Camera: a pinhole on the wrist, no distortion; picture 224 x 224 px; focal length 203.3 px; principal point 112.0 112.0 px. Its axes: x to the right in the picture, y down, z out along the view. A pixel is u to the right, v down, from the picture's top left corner.
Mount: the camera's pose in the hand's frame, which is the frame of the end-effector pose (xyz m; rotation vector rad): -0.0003 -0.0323 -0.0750 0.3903 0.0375 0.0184
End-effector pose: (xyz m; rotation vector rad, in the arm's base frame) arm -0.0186 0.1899 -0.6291 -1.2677 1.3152 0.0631
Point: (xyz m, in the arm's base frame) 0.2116 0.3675 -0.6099
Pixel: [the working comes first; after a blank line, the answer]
In the camera's frame: -0.0515 0.0760 0.3435

82 157
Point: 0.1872 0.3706 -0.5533
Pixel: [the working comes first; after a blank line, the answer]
In the camera's frame: -0.1024 0.0483 0.3224

47 142
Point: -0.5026 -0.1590 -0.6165
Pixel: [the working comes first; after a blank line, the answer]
In the camera's frame: 0.0504 0.0011 -0.5347

behind the camera
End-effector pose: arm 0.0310 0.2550 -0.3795 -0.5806 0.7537 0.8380
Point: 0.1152 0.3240 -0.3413
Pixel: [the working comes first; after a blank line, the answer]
In the camera's frame: 0.0324 0.0621 0.1673

151 187
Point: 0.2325 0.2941 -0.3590
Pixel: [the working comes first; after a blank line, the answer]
In the camera's frame: 0.0821 -0.0364 0.2201

188 78
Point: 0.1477 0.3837 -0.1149
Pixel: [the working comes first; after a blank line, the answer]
In the camera's frame: -0.1104 0.1079 0.3501

48 175
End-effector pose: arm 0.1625 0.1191 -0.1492 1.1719 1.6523 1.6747
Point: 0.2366 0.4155 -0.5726
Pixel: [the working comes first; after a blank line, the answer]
In the camera's frame: 0.0957 -0.2420 0.4729

153 8
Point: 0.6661 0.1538 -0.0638
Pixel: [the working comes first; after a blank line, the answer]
In the camera's frame: -0.2141 0.3959 0.3780

outside the picture
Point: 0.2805 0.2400 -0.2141
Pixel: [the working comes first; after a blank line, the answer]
In the camera's frame: 0.0195 0.0733 0.2362

129 175
